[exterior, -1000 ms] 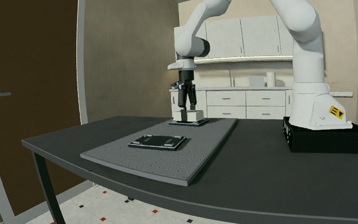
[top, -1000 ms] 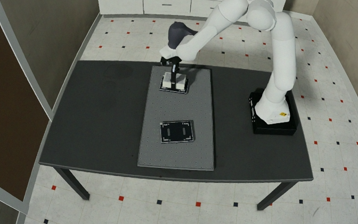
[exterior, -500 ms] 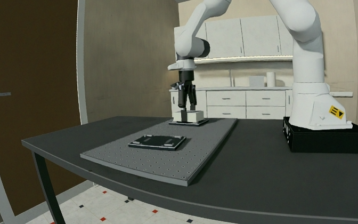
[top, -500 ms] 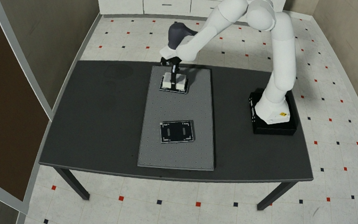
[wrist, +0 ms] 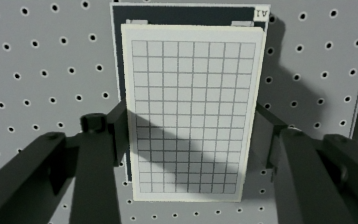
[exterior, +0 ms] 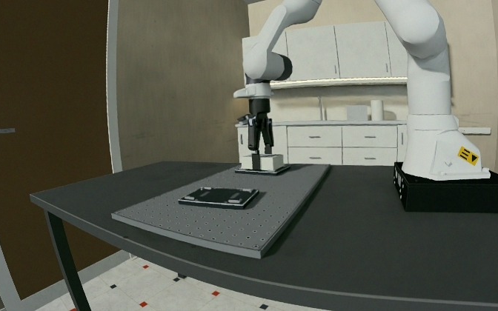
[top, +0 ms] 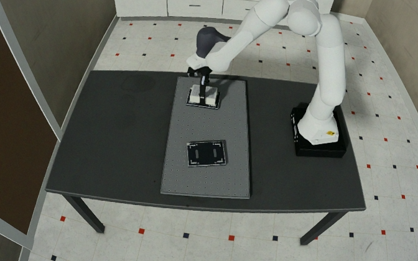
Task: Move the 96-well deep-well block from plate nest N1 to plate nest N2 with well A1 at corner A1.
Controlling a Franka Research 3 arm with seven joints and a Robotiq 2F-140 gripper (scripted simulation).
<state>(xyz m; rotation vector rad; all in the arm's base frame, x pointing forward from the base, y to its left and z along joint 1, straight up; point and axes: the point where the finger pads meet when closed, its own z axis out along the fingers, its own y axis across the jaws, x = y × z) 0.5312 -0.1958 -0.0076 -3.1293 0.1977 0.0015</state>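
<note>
My gripper is now 1 cm above the 96-well deep-well block. From my hand the other things lie so: nest N2: 4 cm below; A1 label: 7 cm ahead, 6 cm to the right, 3 cm below; nest N1: 2 cm behind, 34 cm to the left, 4 cm below.
</note>
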